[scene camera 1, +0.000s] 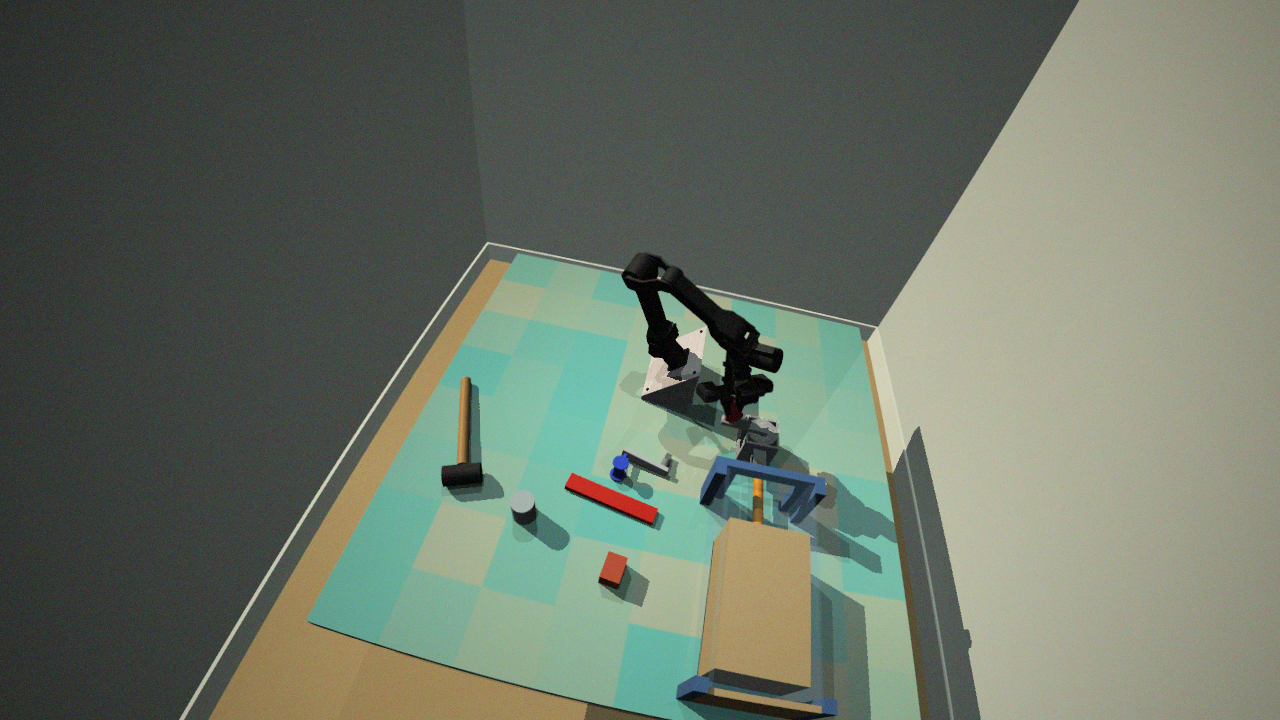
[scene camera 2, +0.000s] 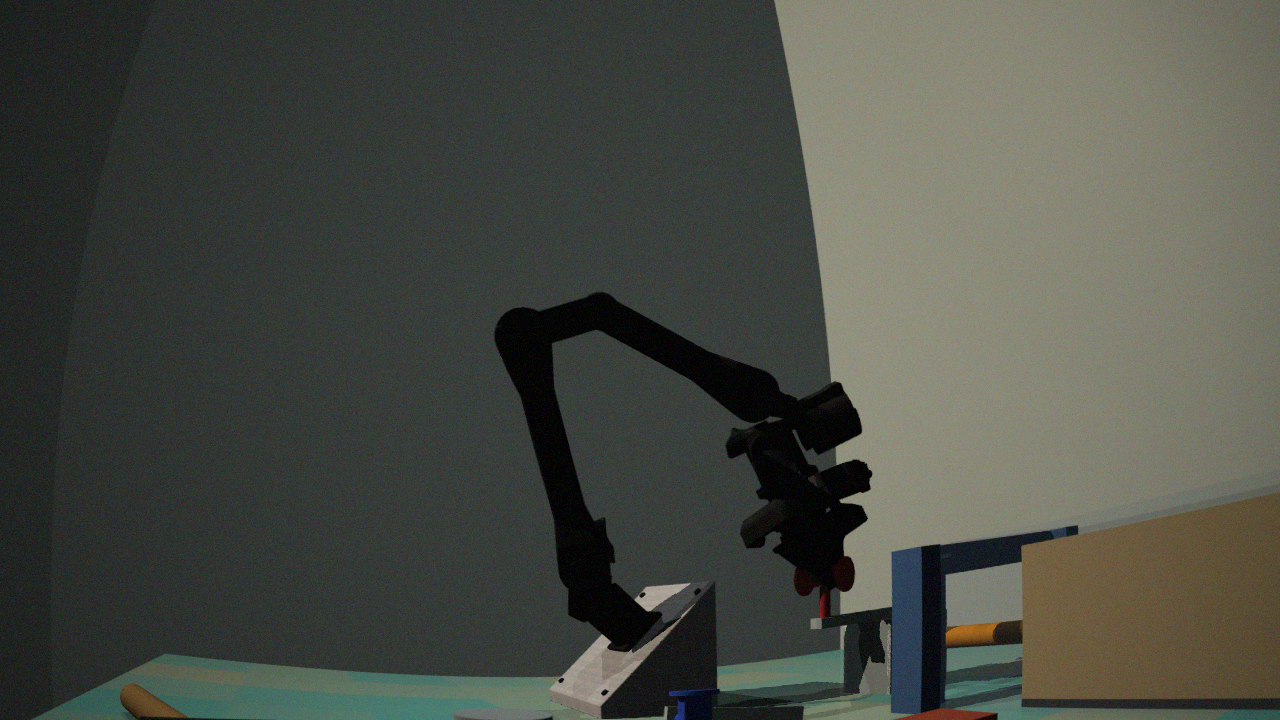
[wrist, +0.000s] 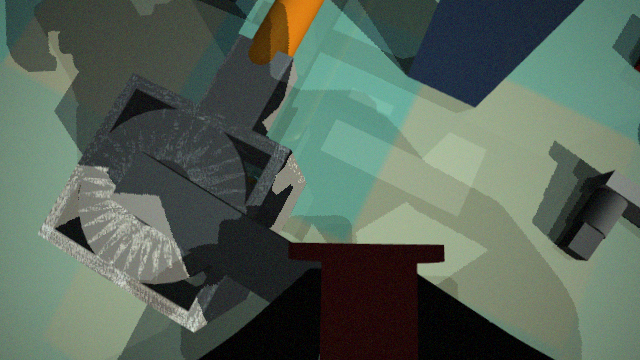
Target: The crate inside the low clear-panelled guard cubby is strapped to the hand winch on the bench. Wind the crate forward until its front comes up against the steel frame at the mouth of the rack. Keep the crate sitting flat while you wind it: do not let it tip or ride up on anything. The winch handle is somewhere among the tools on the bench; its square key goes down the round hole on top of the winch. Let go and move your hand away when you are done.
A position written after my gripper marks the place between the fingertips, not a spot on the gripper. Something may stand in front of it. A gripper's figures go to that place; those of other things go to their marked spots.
Scene:
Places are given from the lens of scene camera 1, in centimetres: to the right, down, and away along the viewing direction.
my gripper (scene camera 1: 732,417): 23, 14, 120
red bar (scene camera 1: 619,502): -5, 34, 113
hammer (scene camera 1: 462,473): -42, 27, 110
red block (scene camera 1: 611,574): -6, 46, 99

